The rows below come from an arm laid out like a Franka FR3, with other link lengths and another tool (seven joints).
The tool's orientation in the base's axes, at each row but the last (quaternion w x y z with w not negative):
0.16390, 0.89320, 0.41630, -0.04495
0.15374, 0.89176, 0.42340, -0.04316
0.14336, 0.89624, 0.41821, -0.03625
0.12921, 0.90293, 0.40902, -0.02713
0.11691, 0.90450, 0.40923, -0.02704
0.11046, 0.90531, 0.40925, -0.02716
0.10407, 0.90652, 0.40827, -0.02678
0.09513, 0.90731, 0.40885, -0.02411
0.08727, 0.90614, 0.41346, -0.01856
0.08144, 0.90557, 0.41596, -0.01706
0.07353, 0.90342, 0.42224, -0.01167
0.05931, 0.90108, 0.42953, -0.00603
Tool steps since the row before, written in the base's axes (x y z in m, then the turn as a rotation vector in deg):
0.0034, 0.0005, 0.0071, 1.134, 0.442, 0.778
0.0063, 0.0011, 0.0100, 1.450, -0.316, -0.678
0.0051, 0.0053, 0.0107, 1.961, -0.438, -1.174
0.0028, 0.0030, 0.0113, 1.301, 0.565, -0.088
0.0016, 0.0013, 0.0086, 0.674, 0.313, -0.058
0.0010, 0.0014, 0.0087, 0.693, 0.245, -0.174
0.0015, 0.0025, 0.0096, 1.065, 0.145, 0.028
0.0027, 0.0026, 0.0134, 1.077, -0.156, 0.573
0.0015, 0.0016, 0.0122, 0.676, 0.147, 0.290
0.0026, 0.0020, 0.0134, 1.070, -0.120, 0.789
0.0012, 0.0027, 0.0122, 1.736, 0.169, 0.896
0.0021, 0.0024, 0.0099, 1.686, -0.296, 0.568
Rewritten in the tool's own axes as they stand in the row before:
0.0010, 0.0041, -0.0067, 0.890, 0.794, -0.815
0.0028, 0.0066, -0.0095, 0.831, 1.141, 0.819
0.0052, 0.0031, -0.0115, 1.163, 1.491, 1.356
0.0023, 0.0026, -0.0115, 1.291, 0.594, 0.014
0.0008, 0.0020, -0.0086, 0.685, 0.293, 0.015
0.0005, 0.0014, -0.0087, 0.664, 0.330, 0.144
0.0016, 0.0011, -0.0099, 0.811, 0.705, -0.019
0.0021, 0.0024, -0.0136, 0.531, 0.993, -0.495
0.0009, 0.0018, -0.0122, 0.523, 0.456, -0.285
0.0019, 0.0025, -0.0134, 0.531, 0.991, -0.719
0.0018, 0.0007, -0.0124, 1.171, 1.331, -0.839
0.0026, 0.0011, -0.0100, 0.800, 1.549, -0.463

